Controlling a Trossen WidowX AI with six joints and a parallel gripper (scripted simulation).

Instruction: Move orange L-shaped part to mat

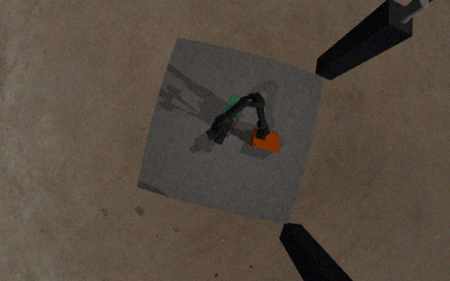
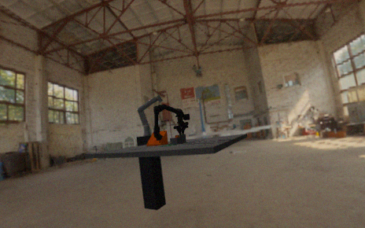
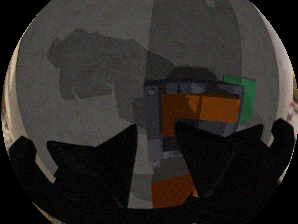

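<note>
Right now my gripper tip is 4 cm to the left of the orange L-shaped part, 4 cm above it and 1 cm past it. Round my gripper tip: green mat 22 cm to the right, 10 cm below, 4 cm behind.
</note>
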